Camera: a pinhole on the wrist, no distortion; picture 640 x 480 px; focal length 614.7 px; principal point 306.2 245.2 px. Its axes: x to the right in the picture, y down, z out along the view. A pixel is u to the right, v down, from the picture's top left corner.
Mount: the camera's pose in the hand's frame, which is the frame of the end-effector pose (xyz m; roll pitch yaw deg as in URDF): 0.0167 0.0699 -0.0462 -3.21 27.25 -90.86
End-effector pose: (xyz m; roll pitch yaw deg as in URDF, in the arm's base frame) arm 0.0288 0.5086 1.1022 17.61 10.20 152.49
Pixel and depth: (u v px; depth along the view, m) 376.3 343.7 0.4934
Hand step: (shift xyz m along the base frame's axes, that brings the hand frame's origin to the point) -0.0075 0.3480 0.2574
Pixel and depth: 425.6 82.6 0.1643
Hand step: 0.0324 0.0496 0.0750
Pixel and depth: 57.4 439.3 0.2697
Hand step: -0.1257 0.0993 0.2167
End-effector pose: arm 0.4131 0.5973 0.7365 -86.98 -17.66 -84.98
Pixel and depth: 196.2 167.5 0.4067
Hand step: 0.3431 0.0647 0.0631
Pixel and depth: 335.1 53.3 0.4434
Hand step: 0.3220 0.1761 0.1327
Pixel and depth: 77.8 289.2 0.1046
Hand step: 0.0706 -0.0385 -0.0416
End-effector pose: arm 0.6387 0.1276 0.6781 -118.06 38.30 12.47
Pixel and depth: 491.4 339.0 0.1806
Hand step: 0.0247 0.1142 -0.0227
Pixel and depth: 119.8 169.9 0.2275
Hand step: -0.1005 0.1354 -0.0888
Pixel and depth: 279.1 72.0 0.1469
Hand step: -0.0591 0.0637 -0.0277
